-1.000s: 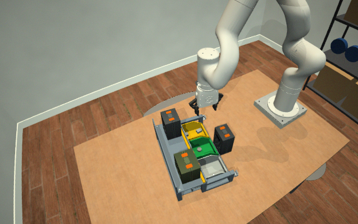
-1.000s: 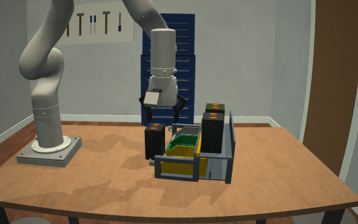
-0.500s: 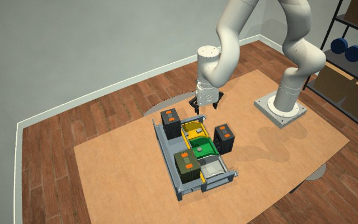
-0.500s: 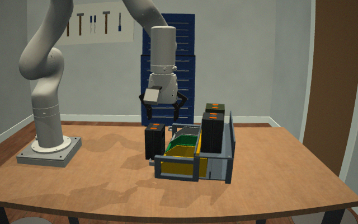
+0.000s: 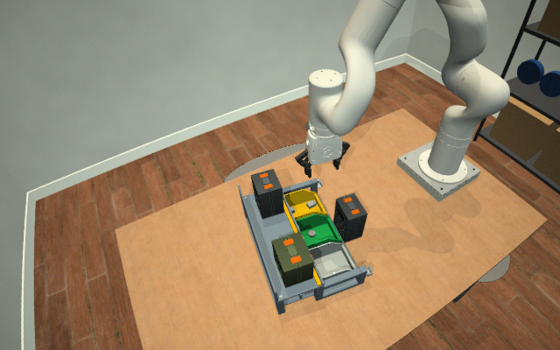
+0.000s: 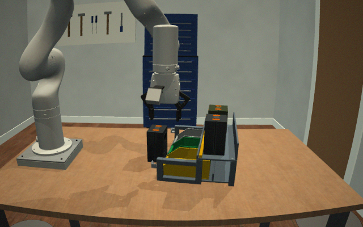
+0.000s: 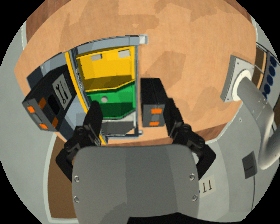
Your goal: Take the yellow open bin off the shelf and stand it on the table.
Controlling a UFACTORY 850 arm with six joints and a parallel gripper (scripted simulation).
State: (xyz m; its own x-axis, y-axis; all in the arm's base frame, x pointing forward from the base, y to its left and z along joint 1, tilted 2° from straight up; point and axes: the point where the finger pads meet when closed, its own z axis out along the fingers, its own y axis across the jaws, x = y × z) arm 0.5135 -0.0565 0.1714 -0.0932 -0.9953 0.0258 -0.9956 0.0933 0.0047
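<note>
My gripper is now 8 cm short of the yellow bin, 1 cm to the left of it and 17 cm above it. Also, from my hand: grey bin: 10 cm ahead, 22 cm to the left, 17 cm below; then olive box: 20 cm ahead, 21 cm to the left, 6 cm below; then green bin: 9 cm ahead, 10 cm to the left, 17 cm below.
</note>
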